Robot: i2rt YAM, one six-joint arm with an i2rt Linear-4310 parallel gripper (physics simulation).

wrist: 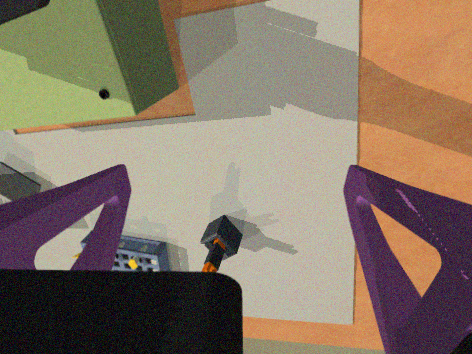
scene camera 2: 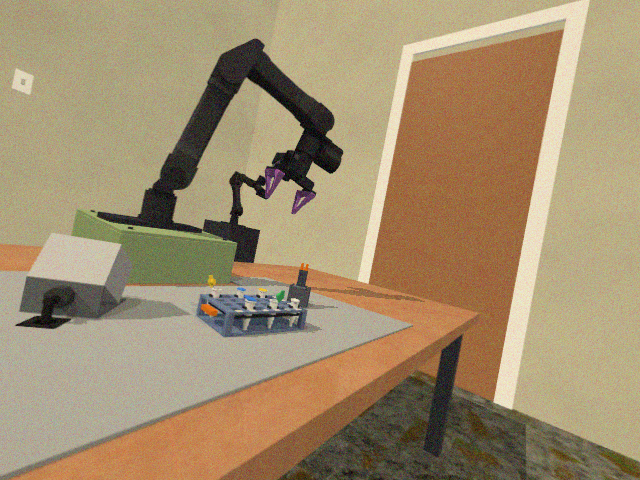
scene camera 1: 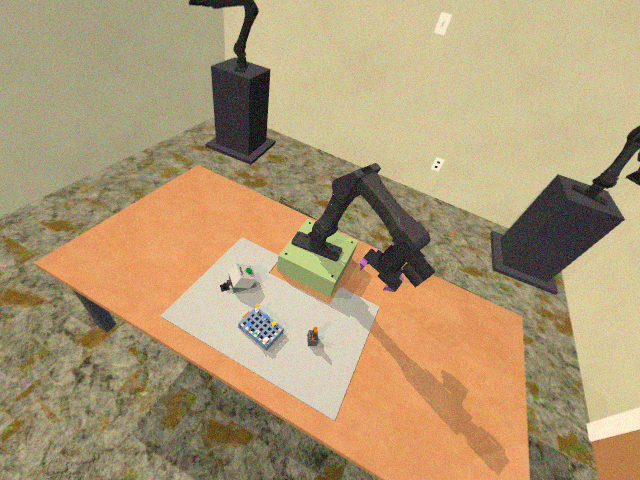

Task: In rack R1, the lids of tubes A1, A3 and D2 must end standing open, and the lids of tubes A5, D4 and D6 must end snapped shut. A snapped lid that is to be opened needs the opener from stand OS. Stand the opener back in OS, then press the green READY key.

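Where they show: gripper, between the fingertips: (wrist: 237,177) (scene camera 2: 280,206) (scene camera 1: 372,279); arm's base, origin of its link: (scene camera 2: 154,225) (scene camera 1: 316,246).
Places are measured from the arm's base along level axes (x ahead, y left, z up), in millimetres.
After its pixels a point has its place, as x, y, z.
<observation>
A blue rack (scene camera 1: 266,345) {422, 4, -70} (scene camera 2: 225,326) {393, -116, -87} (wrist: 142,243) {342, -12, -97} stands on the grey mat and holds several small white tubes. In the scene camera 2 view a yellow lid (scene camera 2: 211,281) {323, -90, -49} and a green lid (scene camera 2: 280,296) {411, -45, -50} stand up; other lids, blue and yellow, look flat. Slot labels are too small to read. The dark opener with orange prongs (scene camera 1: 315,330) {330, 130, -18} (scene camera 2: 303,267) {325, 125, -22} (wrist: 209,267) {320, 132, -20} stands upright in its dark stand (scene camera 1: 312,338) {334, 130, -69} (scene camera 2: 298,295) {333, 117, -77} (wrist: 223,236) {312, 140, -66}. The green key (scene camera 1: 249,270) {213, -181, -30} is on a grey-white box (scene camera 1: 241,279) {264, -183, -26} (scene camera 2: 75,258) {250, -221, -38}. My gripper (scene camera 1: 382,277) {141, 240, 109} (scene camera 2: 280,205) {141, 240, 109} (wrist: 237,177) {141, 240, 109} is open and empty, high above the table.
The green base block (scene camera 1: 305,274) {120, 8, -41} (scene camera 2: 180,257) {119, -4, -49} (wrist: 60,100) {103, 59, -5} carries the arm, beside the mat (scene camera 1: 206,304) {369, -260, -99} (scene camera 2: 155,372) {428, -217, -99} (wrist: 300,200) {289, 238, -99}. A small black item (scene camera 1: 224,285) {283, -243, -81} (scene camera 2: 51,304) {282, -244, -80} stands by the key box. An orange piece (scene camera 2: 208,310) {358, -116, -77} is at the rack's end. Two more arms on pedestals stand beyond the table.
</observation>
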